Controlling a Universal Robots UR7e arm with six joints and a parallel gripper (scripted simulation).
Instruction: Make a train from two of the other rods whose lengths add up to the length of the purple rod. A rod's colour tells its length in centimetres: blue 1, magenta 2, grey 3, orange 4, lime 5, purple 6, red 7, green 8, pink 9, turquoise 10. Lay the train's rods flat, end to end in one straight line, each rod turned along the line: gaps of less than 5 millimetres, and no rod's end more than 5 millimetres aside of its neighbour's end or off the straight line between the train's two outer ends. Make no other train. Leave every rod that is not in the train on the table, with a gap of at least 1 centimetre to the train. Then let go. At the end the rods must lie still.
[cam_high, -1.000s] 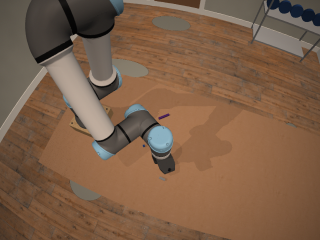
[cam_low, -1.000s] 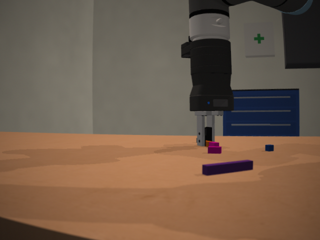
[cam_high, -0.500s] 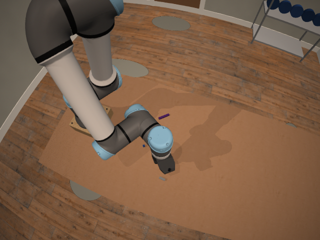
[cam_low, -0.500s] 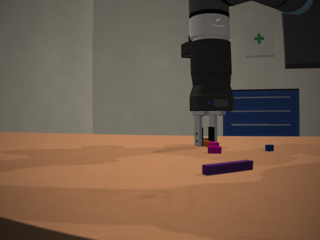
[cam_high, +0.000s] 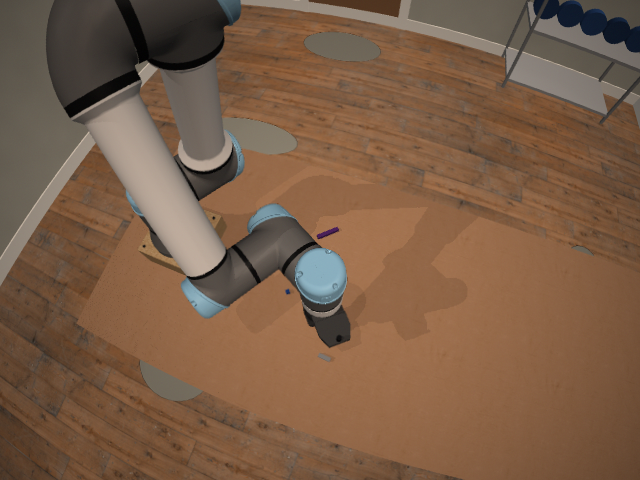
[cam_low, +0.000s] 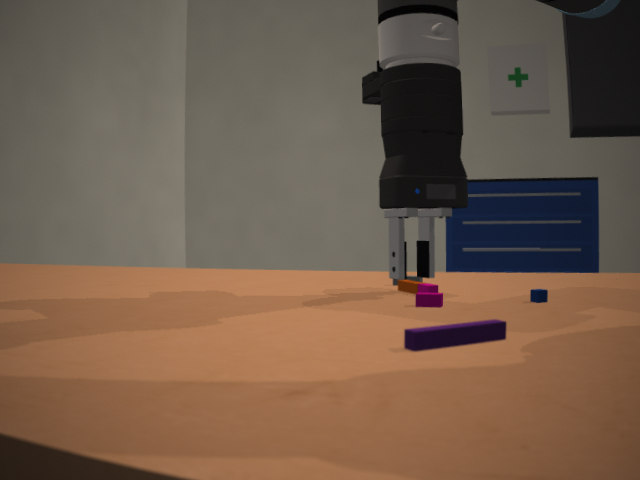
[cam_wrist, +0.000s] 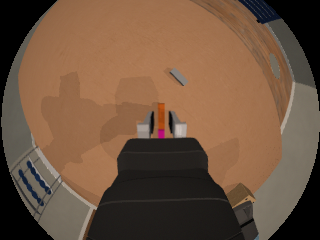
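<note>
Now: the orange rod 3 cm below my hand. The rest, counted from my hand: grey rod: 3 cm ahead, 6 cm to the right, 3 cm below; purple rod: 12 cm behind, 22 cm to the left, 3 cm below; blue rod: 13 cm behind, 3 cm to the left, 3 cm below.
</note>
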